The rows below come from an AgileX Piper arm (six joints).
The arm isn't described. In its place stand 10 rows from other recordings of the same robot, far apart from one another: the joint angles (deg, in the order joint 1, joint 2, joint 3, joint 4, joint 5, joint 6), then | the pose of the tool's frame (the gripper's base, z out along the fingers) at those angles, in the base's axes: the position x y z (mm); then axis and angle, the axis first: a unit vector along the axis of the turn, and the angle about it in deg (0 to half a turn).
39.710 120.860 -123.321 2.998 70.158 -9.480 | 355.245, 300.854, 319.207, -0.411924, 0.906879, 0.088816, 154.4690
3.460 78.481 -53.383 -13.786 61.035 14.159 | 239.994, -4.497, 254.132, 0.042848, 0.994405, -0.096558, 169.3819
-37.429 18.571 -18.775 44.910 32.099 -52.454 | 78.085, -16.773, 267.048, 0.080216, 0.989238, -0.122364, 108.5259
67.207 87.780 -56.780 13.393 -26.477 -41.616 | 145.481, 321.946, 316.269, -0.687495, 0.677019, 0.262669, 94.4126
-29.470 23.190 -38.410 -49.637 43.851 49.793 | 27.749, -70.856, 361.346, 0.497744, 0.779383, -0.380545, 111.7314
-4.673 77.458 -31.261 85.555 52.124 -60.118 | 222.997, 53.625, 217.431, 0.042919, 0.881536, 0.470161, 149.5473
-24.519 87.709 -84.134 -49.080 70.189 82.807 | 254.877, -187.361, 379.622, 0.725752, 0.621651, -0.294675, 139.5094
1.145 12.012 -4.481 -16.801 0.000 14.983 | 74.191, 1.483, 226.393, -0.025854, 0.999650, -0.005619, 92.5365
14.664 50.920 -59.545 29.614 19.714 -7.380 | 170.307, 60.244, 441.220, -0.023726, 0.939325, 0.342207, 101.7913
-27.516 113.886 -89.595 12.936 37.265 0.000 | 399.650, -194.278, 228.858, 0.304620, 0.952231, 0.021504, 145.1647
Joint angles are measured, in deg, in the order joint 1, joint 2, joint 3, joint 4, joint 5, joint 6. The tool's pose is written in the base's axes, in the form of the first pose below.
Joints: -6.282 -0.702 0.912 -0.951 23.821 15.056
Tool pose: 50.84, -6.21, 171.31, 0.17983, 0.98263, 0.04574, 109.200
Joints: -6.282 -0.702 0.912 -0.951 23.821 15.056
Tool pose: 50.84, -6.21, 171.31, 0.17983, 0.98263, 0.04574, 109.200
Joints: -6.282 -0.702 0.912 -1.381 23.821 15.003
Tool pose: 50.81, -6.48, 171.32, 0.17710, 0.98332, 0.04147, 109.166
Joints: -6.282 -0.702 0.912 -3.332 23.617 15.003
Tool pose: 50.77, -7.72, 171.67, 0.16661, 0.98574, 0.02376, 108.835
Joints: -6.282 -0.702 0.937 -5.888 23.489 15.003
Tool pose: 50.66, -9.32, 171.85, 0.15269, 0.98827, 0.00035, 108.601
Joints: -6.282 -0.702 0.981 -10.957 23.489 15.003
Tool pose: 50.28, -12.47, 172.06, 0.12478, 0.99110, -0.04635, 108.505
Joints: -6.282 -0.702 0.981 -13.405 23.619 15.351
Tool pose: 50.02, -14.01, 172.20, 0.11438, 0.99119, -0.06681, 108.600
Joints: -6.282 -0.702 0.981 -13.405 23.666 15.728
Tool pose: 49.99, -14.02, 172.13, 0.11773, 0.99095, -0.06450, 108.621
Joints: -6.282 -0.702 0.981 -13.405 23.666 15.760
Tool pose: 49.99, -14.02, 172.13, 0.11801, 0.99093, -0.06430, 108.619
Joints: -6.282 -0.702 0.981 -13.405 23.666 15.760
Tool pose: 49.99, -14.02, 172.13, 0.11801, 0.99093, -0.06430, 108.619
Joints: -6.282 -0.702 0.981 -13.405 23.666 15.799
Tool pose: 49.99, -14.02, 172.13, 0.11835, 0.99090, -0.06406, 108.617
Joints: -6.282 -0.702 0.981 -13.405 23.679 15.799
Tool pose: 49.98, -14.03, 172.11, 0.11837, 0.99090, -0.06407, 108.629
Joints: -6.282 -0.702 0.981 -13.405 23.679 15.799
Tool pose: 49.98, -14.03, 172.11, 0.11837, 0.99090, -0.06407, 108.629
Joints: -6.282 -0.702 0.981 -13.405 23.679 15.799
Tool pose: 49.98, -14.03, 172.11, 0.11837, 0.99090, -0.06407, 108.629
